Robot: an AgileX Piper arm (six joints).
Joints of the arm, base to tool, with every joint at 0 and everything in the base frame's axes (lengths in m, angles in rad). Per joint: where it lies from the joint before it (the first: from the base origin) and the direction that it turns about. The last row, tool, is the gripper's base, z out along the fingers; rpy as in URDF.
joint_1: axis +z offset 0 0 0.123
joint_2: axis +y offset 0 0 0
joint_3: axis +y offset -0.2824 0 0.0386
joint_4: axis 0.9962 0 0.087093 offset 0.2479 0 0.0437
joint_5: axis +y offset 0 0 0
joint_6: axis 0.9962 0 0.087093 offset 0.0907 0 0.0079
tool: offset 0 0 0 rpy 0 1.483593 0
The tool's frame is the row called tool.
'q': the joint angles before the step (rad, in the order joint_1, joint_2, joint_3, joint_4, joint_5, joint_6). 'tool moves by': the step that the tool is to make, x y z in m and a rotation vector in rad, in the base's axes. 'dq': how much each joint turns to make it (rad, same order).
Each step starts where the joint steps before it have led.
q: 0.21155, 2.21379, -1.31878, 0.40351, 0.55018, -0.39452
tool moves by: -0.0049, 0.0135, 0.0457, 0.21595, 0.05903, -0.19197
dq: 0.00009, -0.10388, -0.00007, 0.22913, 0.10679, 0.07975
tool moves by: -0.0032, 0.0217, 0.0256, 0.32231, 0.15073, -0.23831
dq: 0.00644, -0.03379, 0.00021, 0.35482, 0.09875, 0.09095
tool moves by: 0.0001, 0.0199, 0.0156, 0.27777, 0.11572, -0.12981
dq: 0.01502, 0.00034, 0.00071, 0.30747, 0.08490, 0.02158
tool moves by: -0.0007, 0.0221, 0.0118, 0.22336, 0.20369, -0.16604
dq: 0.04158, 0.00178, 0.00026, 0.22038, 0.02729, 0.18025
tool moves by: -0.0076, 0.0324, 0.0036, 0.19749, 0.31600, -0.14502
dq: 0.07829, 0.01330, -0.00032, 0.17095, -0.00013, 0.29655
